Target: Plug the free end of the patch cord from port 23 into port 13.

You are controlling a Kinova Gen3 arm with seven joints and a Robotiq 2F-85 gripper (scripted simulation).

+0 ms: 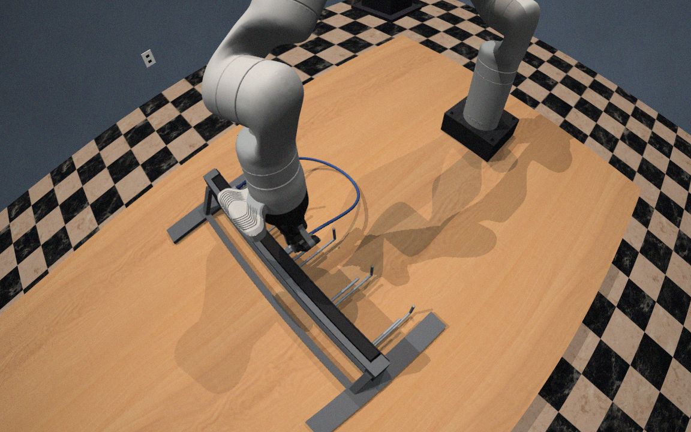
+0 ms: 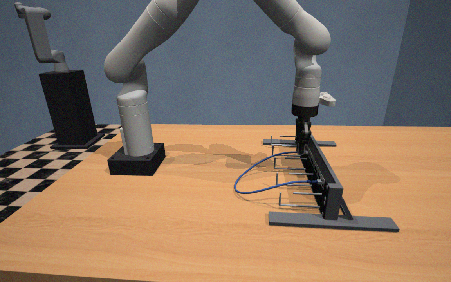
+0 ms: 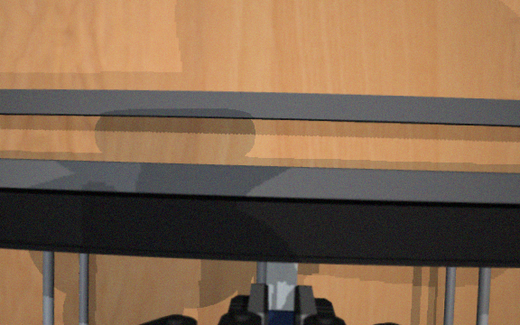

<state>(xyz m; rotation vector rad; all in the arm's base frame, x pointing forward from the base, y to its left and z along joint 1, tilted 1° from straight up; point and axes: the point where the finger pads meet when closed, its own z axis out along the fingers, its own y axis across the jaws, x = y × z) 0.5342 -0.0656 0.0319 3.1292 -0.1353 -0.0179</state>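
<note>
Now: hand 10 mm short of the plug and 10 mm above it.
</note>
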